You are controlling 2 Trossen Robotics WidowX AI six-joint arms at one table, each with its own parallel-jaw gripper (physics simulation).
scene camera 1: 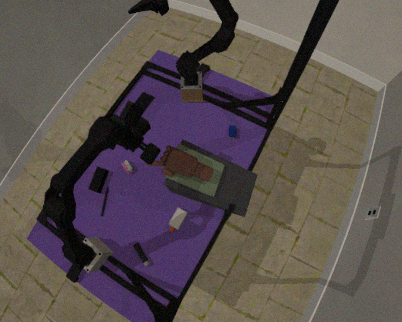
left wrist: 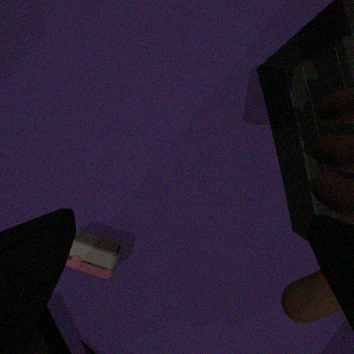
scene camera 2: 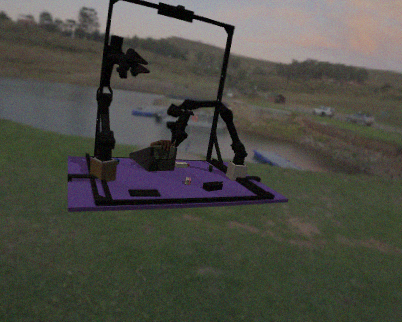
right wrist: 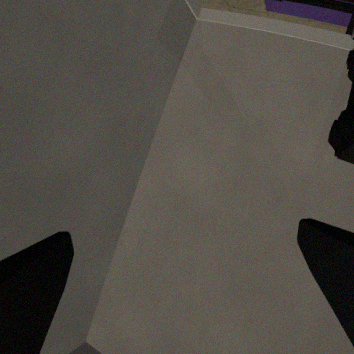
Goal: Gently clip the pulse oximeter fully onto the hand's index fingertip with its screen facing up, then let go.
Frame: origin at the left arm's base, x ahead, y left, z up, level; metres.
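Seen in the pictures: left gripper, fingertip midpoint: (scene camera 1: 144,146) (left wrist: 194,223) (scene camera 2: 173,145); right gripper, fingertip midpoint: (scene camera 1: 120,0) (scene camera 2: 148,68) (right wrist: 186,236); left arm's base at its link origin: (scene camera 1: 86,255) (scene camera 2: 238,163); right arm's base at its link origin: (scene camera 1: 191,79) (scene camera 2: 104,159).
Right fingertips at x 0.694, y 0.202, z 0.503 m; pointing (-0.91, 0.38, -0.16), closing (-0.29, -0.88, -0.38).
Note:
Pixels of each thing's middle, then the offset from my right fingertips to it.
- pulse oximeter at the middle of its body: (left wrist: 91,253) (scene camera 1: 127,166) (scene camera 2: 188,181) 0.593 m down, 0.314 m back, 0.062 m right
- black box at the middle of its body: (left wrist: 39,348) (scene camera 1: 98,180) (scene camera 2: 212,186) 0.591 m down, 0.445 m back, 0.009 m left
- thin pen at the middle of its body: (scene camera 1: 104,200) 0.604 m down, 0.499 m back, 0.074 m right
- white item with an orange end, body centre: (scene camera 1: 177,220) 0.594 m down, 0.365 m back, 0.389 m right
- dark cylinder at the middle of its body: (scene camera 1: 141,254) 0.595 m down, 0.567 m back, 0.356 m right
- blue item at the middle of its body: (scene camera 1: 232,131) 0.592 m down, 0.097 m ahead, 0.350 m right
The pulse oximeter (scene camera 1: 127,166) (scene camera 2: 187,181) (left wrist: 95,254), small, white and pink, lies on the purple table; its screen cannot be made out. The brown hand (scene camera 1: 187,164) (scene camera 2: 161,144) rests on a padded wedge, its index finger (left wrist: 306,300) pointing out past the wedge toward the oximeter's side. My left gripper (scene camera 1: 141,147) (scene camera 2: 176,143) (left wrist: 194,223) is open and empty above the table; in the left wrist view its left finger overlaps the oximeter's edge and its right finger covers part of the hand. My right gripper (scene camera 2: 146,66) (right wrist: 186,236) is open and empty, raised high away from the table.
The dark wedge (scene camera 1: 240,190) (scene camera 2: 145,159) carries the hand. A black box (scene camera 1: 98,180) (scene camera 2: 213,186) and a thin pen (scene camera 1: 104,201) lie left of it in scene camera 1. A white item with an orange end (scene camera 1: 177,218), a dark cylinder (scene camera 1: 141,252) and a blue item (scene camera 1: 232,131) lie around.

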